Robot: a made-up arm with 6 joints. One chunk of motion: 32 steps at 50 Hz.
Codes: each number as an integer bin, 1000 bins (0 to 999) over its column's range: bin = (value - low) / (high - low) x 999, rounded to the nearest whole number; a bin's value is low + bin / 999 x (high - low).
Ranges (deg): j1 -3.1..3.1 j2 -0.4..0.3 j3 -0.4..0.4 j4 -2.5..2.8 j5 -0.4..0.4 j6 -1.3..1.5
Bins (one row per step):
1: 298 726 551 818 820 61
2: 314 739 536 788 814 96
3: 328 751 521 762 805 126
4: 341 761 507 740 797 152
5: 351 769 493 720 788 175
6: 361 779 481 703 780 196
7: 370 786 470 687 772 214
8: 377 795 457 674 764 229
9: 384 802 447 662 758 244
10: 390 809 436 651 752 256
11: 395 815 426 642 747 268
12: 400 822 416 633 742 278
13: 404 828 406 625 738 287
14: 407 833 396 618 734 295
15: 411 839 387 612 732 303
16: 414 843 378 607 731 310
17: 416 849 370 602 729 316
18: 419 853 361 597 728 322
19: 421 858 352 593 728 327
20: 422 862 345 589 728 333
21: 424 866 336 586 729 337
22: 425 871 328 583 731 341
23: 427 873 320 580 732 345
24: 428 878 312 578 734 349
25: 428 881 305 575 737 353
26: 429 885 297 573 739 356
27: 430 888 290 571 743 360
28: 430 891 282 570 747 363
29: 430 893 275 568 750 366
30: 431 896 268 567 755 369
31: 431 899 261 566 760 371
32: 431 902 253 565 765 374
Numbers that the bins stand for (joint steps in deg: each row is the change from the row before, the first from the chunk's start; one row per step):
1: -1.251 0.109 0.041 1.840 0.257 -1.129
2: -1.151 0.118 0.029 1.681 0.252 -1.031
3: -1.064 0.126 0.017 1.543 0.245 -0.947
4: -0.984 0.133 0.006 1.426 0.238 -0.874
5: -0.922 0.139 -0.005 1.320 0.231 -0.810
6: -0.860 0.146 -0.015 1.230 0.225 -0.751
7: -0.804 0.151 -0.024 1.145 0.218 -0.700
8: -0.760 0.157 -0.034 1.076 0.212 -0.658
9: -0.717 0.162 -0.042 1.012 0.207 -0.616
10: -0.680 0.167 -0.051 0.954 0.202 -0.582
11: -0.649 0.171 -0.059 0.906 0.198 -0.549
12: -0.618 0.176 -0.067 0.858 0.194 -0.521
13: -0.593 0.180 -0.075 0.816 0.191 -0.496
14: -0.574 0.184 -0.083 0.779 0.188 -0.473
15: -0.549 0.188 -0.090 0.747 0.186 -0.451
16: -0.531 0.191 -0.097 0.720 0.185 -0.431
17: -0.518 0.195 -0.104 0.694 0.184 -0.414
18: -0.500 0.198 -0.111 0.667 0.183 -0.397
19: -0.487 0.201 -0.118 0.646 0.183 -0.383
20: -0.481 0.204 -0.124 0.625 0.183 -0.367
21: -0.469 0.207 -0.131 0.609 0.184 -0.355
22: -0.462 0.210 -0.137 0.593 0.185 -0.344
23: -0.450 0.212 -0.144 0.577 0.186 -0.333
24: -0.444 0.215 -0.150 0.566 0.188 -0.322
25: -0.444 0.217 -0.156 0.551 0.190 -0.311
26: -0.438 0.220 -0.162 0.540 0.192 -0.302
27: -0.431 0.222 -0.168 0.529 0.195 -0.291
28: -0.431 0.224 -0.174 0.524 0.198 -0.283
29: -0.431 0.226 -0.180 0.513 0.201 -0.274
30: -0.425 0.228 -0.185 0.508 0.205 -0.266
31: -0.425 0.230 -0.191 0.503 0.209 -0.260
32: -0.425 0.232 -0.197 0.497 0.213 -0.252

